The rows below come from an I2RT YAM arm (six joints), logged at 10 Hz.
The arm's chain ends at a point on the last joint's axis. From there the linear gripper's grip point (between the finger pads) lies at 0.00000 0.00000 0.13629 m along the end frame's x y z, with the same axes.
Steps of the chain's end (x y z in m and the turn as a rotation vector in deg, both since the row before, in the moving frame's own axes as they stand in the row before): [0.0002 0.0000 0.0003 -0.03 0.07 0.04]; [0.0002 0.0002 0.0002 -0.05 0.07 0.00]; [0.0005 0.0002 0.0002 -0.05 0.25 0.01]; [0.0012 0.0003 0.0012 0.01 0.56 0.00]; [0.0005 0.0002 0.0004 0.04 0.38 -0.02]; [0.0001 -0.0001 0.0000 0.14 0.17 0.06]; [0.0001 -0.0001 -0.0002 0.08 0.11 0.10]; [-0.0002 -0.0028 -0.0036 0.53 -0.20 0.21]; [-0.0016 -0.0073 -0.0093 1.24 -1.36 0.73]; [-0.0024 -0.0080 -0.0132 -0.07 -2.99 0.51]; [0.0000 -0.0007 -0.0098 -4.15 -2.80 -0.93]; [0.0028 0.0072 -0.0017 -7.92 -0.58 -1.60]
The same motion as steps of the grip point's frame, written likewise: [0.0004 0.0001 0.0003 -0.03 0.07 0.04]; [0.0004 0.0003 0.0002 -0.05 0.07 0.00]; [0.0011 0.0003 0.0002 -0.05 0.25 0.01]; [0.0025 0.0003 0.0012 0.01 0.56 0.00]; [0.0014 0.0001 0.0004 0.04 0.38 -0.02]; [0.0005 -0.0004 0.0000 0.14 0.17 0.06]; [0.0004 -0.0003 -0.0002 0.08 0.11 0.10]; [-0.0007 -0.0041 -0.0036 0.53 -0.20 0.21]; [-0.0048 -0.0103 -0.0094 1.24 -1.36 0.73]; [-0.0095 -0.0079 -0.0134 -0.07 -2.99 0.51]; [-0.0066 0.0092 -0.0103 -4.15 -2.80 -0.93]; [0.0017 0.0260 -0.0030 -7.92 -0.58 -1.60]
